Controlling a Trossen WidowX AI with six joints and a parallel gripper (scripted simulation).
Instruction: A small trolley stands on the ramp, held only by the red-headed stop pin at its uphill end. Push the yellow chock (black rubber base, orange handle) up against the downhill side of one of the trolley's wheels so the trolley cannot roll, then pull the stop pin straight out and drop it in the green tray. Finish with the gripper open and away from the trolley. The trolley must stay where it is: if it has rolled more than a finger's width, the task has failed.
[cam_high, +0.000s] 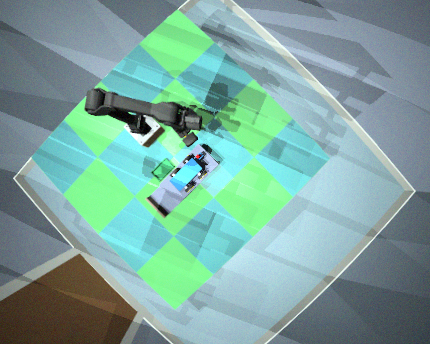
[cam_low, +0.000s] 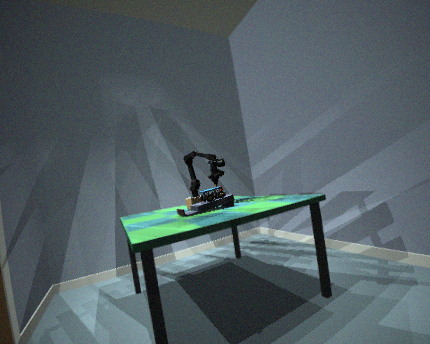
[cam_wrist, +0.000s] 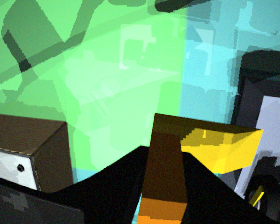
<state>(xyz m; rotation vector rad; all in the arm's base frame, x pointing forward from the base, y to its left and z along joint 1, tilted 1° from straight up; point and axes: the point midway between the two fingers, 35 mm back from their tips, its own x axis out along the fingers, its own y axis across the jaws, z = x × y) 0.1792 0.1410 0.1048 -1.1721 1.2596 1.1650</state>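
Now: the yellow chock 2 cm ahead of my gripper tip and 1 cm below it. The rest, counted from my gripper tip: blue trolley (16 cm ahead, 13 cm to the right, 6 cm below); stop pin (14 cm ahead, 2 cm to the right, 4 cm below); ramp (16 cm ahead, 13 cm to the right, 13 cm below).
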